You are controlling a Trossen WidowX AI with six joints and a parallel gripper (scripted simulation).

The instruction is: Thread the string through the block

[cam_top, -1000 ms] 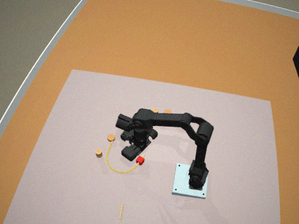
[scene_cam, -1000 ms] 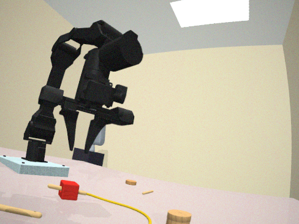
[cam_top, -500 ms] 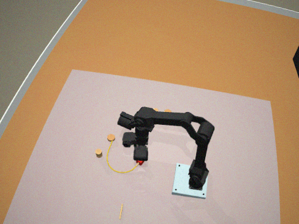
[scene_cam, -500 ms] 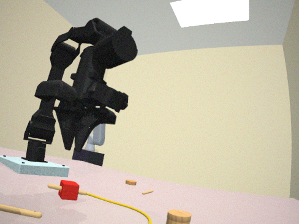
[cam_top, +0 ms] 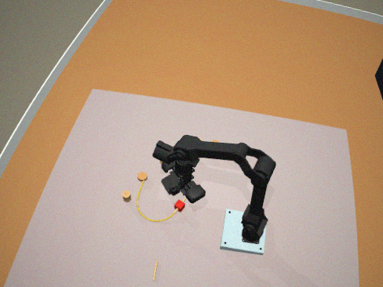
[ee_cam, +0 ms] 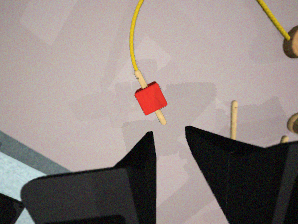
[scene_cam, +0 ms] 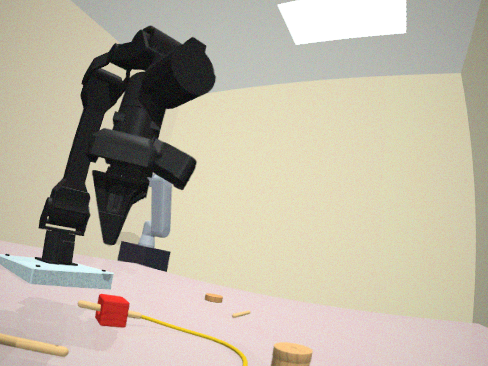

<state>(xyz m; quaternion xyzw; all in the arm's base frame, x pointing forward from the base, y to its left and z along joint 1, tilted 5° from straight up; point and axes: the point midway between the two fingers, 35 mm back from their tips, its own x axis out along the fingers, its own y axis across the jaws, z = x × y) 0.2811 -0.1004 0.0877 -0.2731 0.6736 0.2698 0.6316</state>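
Right now my gripper tip is 20 mm to the right of the red block and 70 mm above it. From my gripper tip the other things lie so: round button 180 mm ahead, 90 mm to the right, 80 mm below.
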